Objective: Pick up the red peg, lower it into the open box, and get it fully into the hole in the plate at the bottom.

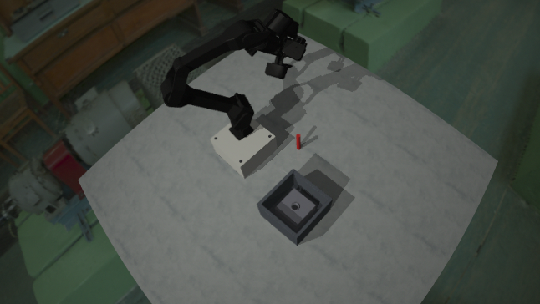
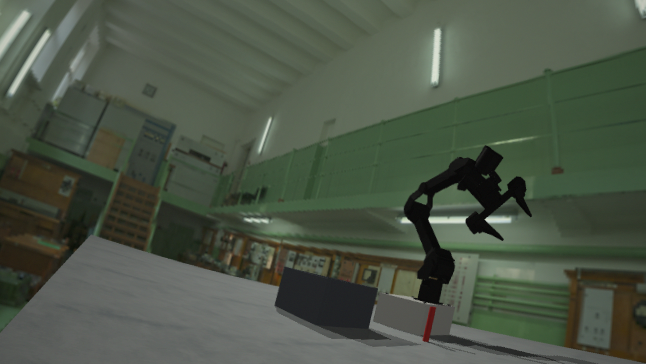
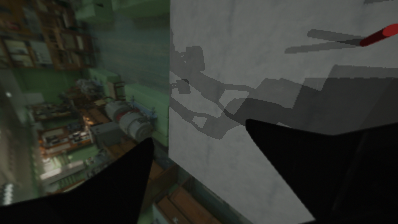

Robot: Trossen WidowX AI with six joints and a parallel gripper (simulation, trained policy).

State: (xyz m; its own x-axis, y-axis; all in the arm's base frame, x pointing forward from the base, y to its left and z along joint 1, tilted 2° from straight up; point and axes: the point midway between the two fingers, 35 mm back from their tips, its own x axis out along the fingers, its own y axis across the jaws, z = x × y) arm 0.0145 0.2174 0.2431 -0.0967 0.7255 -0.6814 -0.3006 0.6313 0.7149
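Now: the red peg 26 cm below my gripper tip, 14 cm ahead of it and 12 cm to the right of it. Round my gripper tip: dark box (31 cm ahead, 29 cm to the right, 27 cm below).
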